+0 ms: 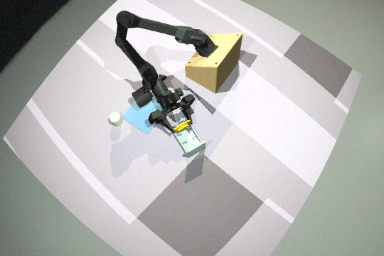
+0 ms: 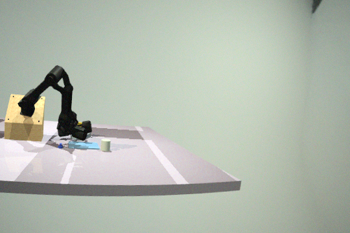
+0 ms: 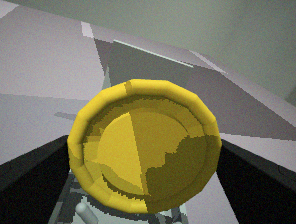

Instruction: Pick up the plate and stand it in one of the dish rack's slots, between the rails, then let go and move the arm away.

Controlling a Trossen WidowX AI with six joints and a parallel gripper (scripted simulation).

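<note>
Now: the yellow plate 10 mm to the right of my gripper tip. The rest, counted from my gripper tip: light blue mat 40 mm ahead, 170 mm to the right, 50 mm below; dish rack 10 mm ahead, 20 mm to the left, 30 mm below; blue spoon 70 mm behind, 240 mm to the right, 50 mm below.
</note>
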